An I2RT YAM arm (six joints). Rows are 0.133 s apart.
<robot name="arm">
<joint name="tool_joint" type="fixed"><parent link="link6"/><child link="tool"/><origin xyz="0 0 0" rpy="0 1.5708 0"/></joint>
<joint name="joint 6" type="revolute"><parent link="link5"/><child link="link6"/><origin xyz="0.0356 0 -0.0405"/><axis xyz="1 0 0"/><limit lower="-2.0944" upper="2.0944"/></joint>
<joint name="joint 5" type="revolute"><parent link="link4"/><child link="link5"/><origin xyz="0.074 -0.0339 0.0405"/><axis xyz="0 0 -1"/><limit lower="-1.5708" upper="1.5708"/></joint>
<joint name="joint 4" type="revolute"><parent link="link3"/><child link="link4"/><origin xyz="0.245 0.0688 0.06"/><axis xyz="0 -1 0"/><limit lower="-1.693" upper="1.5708"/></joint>
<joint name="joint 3" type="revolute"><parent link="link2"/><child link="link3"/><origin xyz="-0.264 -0.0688 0"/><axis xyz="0 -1 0"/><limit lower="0" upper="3.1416"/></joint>
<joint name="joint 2" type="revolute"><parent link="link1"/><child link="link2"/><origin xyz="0.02 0.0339 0.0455"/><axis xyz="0 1 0"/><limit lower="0" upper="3.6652"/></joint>
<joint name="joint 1" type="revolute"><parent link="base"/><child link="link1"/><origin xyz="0 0 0.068"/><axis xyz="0 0 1"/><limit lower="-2.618" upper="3.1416"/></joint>
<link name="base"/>
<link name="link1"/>
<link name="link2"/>
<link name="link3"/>
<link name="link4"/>
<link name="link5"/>
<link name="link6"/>
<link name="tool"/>
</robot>
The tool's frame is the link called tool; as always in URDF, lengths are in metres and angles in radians.
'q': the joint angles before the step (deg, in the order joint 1, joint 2, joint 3, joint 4, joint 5, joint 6). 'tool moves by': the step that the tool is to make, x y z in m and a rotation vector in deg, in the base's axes. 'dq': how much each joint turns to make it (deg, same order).
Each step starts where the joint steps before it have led.
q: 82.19, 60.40, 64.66, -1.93, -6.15, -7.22
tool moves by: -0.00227, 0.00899, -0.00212, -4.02, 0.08, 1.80
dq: 0.64, 2.21, 2.39, -4.23, -1.17, -0.44
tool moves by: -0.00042, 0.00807, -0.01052, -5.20, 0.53, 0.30
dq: 0.32, 1.79, 0.78, -4.23, 0.03, -0.11
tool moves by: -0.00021, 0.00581, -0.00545, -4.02, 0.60, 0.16
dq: 0.20, 1.60, 1.38, -3.83, 0.02, 0.13
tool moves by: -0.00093, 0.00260, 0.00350, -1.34, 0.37, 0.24
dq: 0.26, 1.02, 2.01, -2.33, -0.02, 0.22
